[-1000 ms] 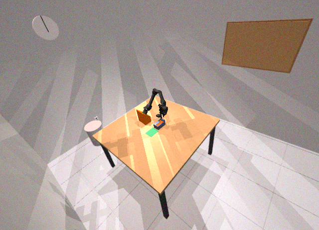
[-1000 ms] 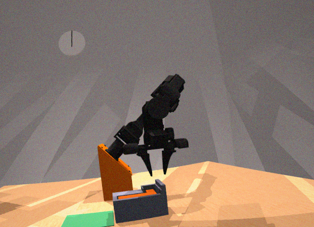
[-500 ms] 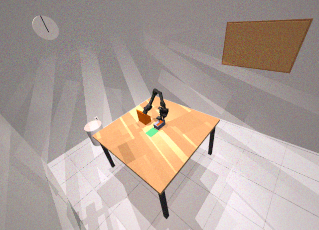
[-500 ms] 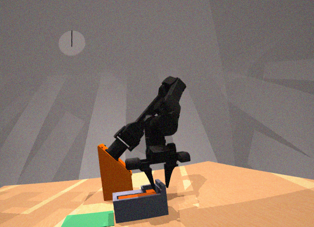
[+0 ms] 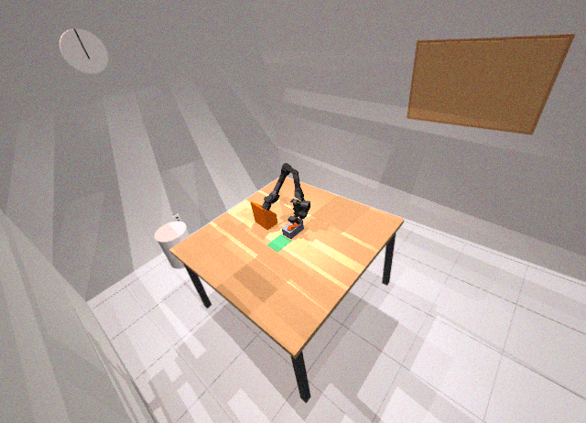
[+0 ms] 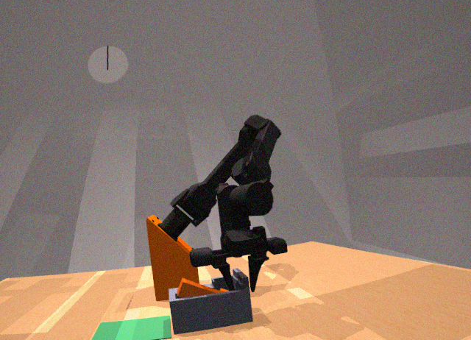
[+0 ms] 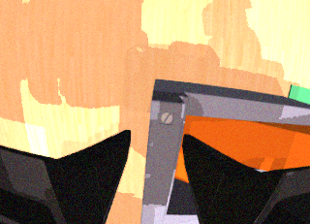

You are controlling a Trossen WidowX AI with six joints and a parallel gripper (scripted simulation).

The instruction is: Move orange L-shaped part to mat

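My gripper tip is now 6 cm to the left of the orange L-shaped part. The rest, counted from my gripper tip: green mat: 22 cm to the right, 6 cm below, 1 cm ahead.
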